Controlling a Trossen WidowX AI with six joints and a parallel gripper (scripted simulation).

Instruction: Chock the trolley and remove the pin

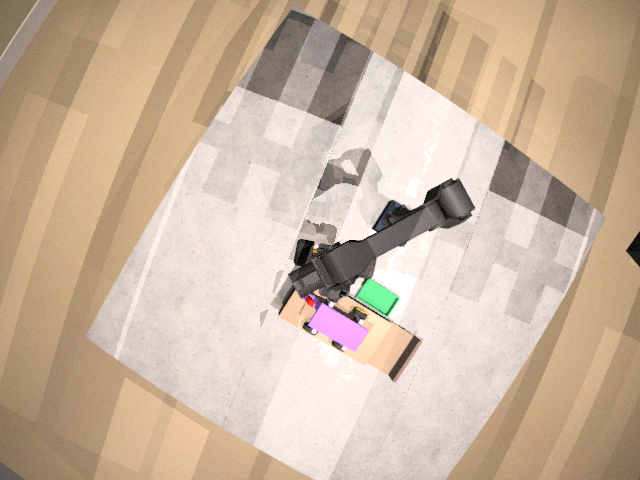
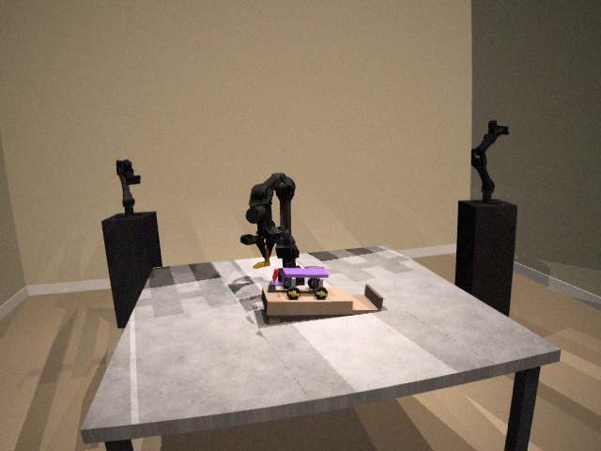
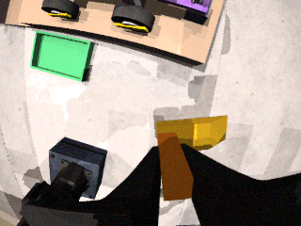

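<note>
My gripper tip is now 130 mm short of the red-headed stop pin, 30 mm to the right of it and 40 mm above it. Round my gripper tip: yellow chock (10 mm ahead, 20 mm to the right, 10 mm below); then tan ramp (130 mm ahead, 140 mm to the left, 130 mm below); then purple trolley (130 mm ahead, 130 mm to the left, 60 mm below).
</note>
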